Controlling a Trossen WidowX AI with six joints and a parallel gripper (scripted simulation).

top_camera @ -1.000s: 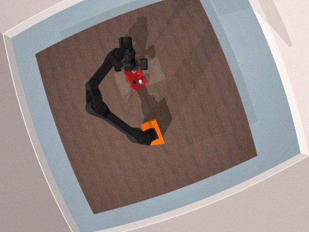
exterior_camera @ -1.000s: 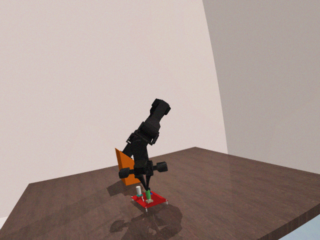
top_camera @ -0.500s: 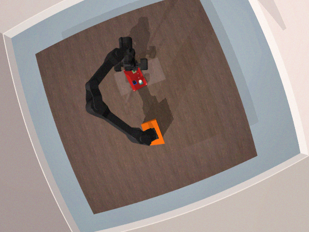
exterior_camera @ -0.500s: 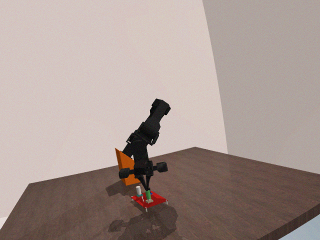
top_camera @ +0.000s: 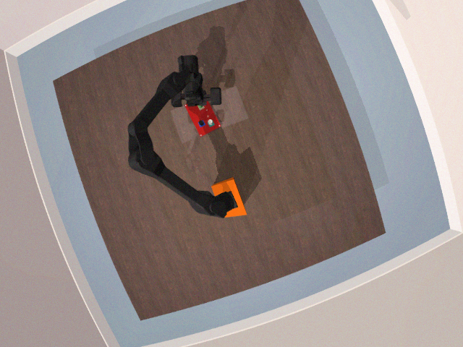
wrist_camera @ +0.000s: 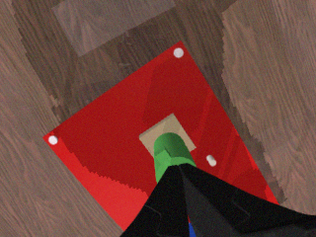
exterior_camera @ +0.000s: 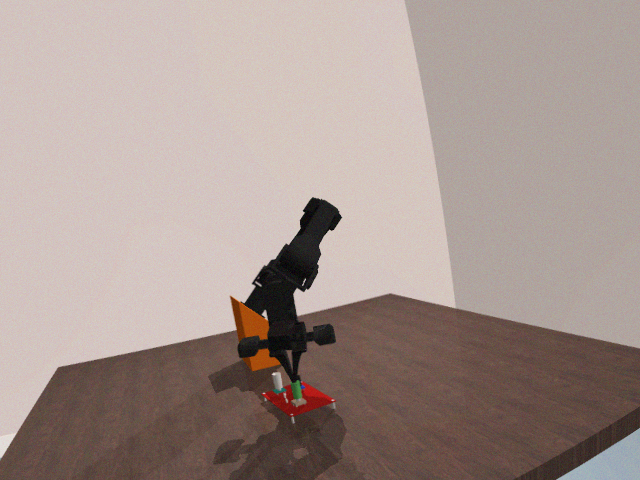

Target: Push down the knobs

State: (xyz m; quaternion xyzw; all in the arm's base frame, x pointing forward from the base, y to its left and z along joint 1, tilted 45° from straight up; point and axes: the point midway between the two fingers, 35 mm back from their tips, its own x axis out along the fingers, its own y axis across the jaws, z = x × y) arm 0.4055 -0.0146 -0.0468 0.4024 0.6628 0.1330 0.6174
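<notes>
The green knob lies 2 cm below my gripper tip. Round my gripper tip: cream knob 9 cm behind, 1 cm to the right, 2 cm below.
</notes>
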